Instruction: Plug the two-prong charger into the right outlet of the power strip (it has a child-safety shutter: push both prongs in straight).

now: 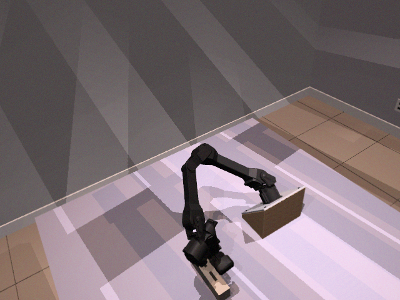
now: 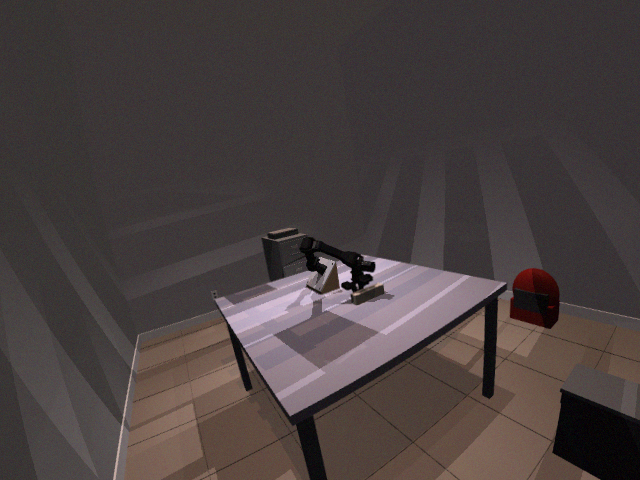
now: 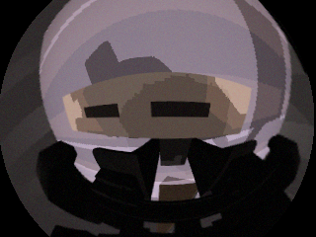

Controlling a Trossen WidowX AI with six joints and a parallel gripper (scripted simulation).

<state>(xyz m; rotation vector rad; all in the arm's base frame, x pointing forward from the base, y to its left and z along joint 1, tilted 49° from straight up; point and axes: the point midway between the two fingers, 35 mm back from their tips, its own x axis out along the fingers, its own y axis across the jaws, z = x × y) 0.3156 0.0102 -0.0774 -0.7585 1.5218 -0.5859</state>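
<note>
My gripper tip is 20 mm short of the dark two-prong charger and 10 mm below it.
</note>
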